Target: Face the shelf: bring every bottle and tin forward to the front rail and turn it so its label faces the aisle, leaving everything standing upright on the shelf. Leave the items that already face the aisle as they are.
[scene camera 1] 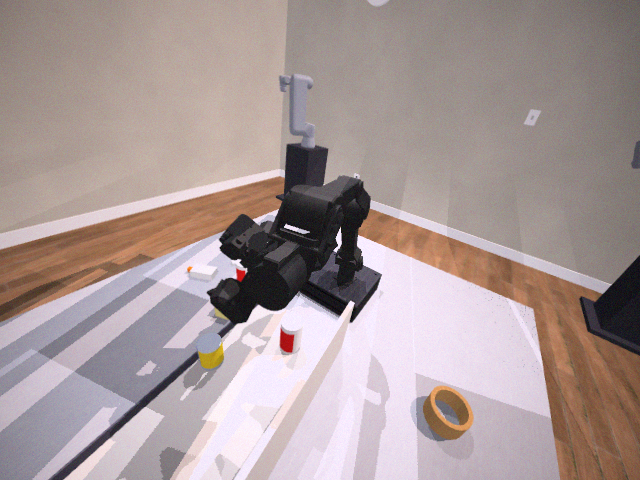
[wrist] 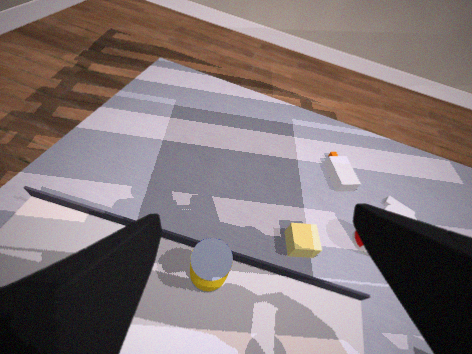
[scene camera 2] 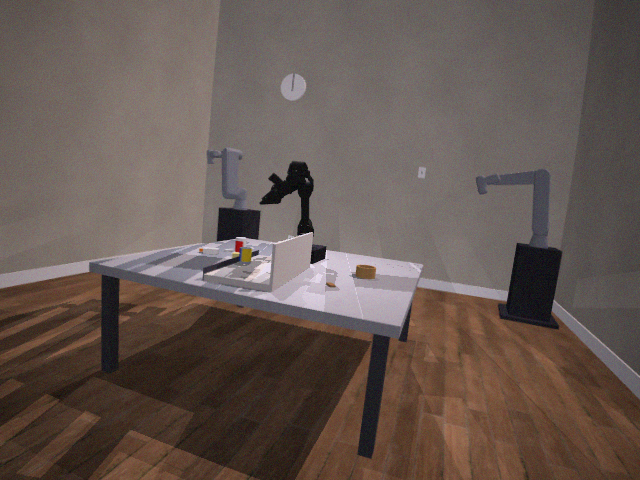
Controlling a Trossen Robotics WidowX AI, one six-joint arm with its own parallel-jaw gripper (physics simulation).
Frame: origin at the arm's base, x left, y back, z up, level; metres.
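Seen in the pictures: gripper, fingertip midpoint: [scene camera 1: 222, 274] [wrist: 256, 217] [scene camera 2: 261, 201]; arm's base at its link origin: [scene camera 1: 345, 277].
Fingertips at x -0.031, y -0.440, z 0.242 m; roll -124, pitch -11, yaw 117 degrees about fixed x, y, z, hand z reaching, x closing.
Note:
Pixels of each thing's top centre, then the offset from my fingertips to it. "pt": a spot on its surface instead.
- tin at its top centre: [wrist: 212, 258] [scene camera 1: 209, 342] [scene camera 2: 245, 247] dx -0.044, dy -0.027, dz -0.220 m
- bottle at its top centre: [scene camera 1: 292, 321] dx +0.062, dy +0.139, dz -0.191 m
- yellow block at its top centre: [wrist: 306, 236] [scene camera 1: 225, 303] dx -0.173, dy +0.094, dz -0.278 m
- white box with an orange end, top centre: [wrist: 342, 166] [scene camera 1: 201, 268] [scene camera 2: 209, 248] dx -0.388, dy +0.130, dz -0.288 m
- red-and-white item at a spot on its surface: [scene camera 1: 240, 272] [scene camera 2: 240, 243] pt dx -0.232, dy +0.190, dz -0.243 m
- orange ring at its top centre: [scene camera 1: 451, 406] [scene camera 2: 366, 266] dx +0.453, dy +0.271, dz -0.266 m
A tin [scene camera 1: 210, 352] [scene camera 2: 246, 254] [wrist: 210, 265] with a grey-blue top stands upright behind the dark front rail [scene camera 1: 139, 403] [wrist: 300, 276]. Its yellow side shows in all views; a blue strip shows at its left in scene camera 2. A white tin or bottle [scene camera 1: 290, 336] with a red patch stands upright deeper on the shelf, nearer the pale back panel [scene camera 1: 305, 392] [scene camera 2: 292, 260]; it does not show in the wrist view. My gripper [scene camera 1: 219, 302] [scene camera 2: 262, 202] [wrist: 256, 217] is open and empty, above the shelf's far end. The fingers stand apart from the tin.
Beyond the rail are a yellow block [scene camera 1: 220, 313] [wrist: 302, 240], a white box with an orange end [scene camera 1: 202, 272] [scene camera 2: 210, 251] [wrist: 344, 171] and a red-and-white item [scene camera 1: 240, 272] [scene camera 2: 240, 245], partly hidden. An orange ring [scene camera 1: 429, 413] [scene camera 2: 366, 273] lies behind the back panel.

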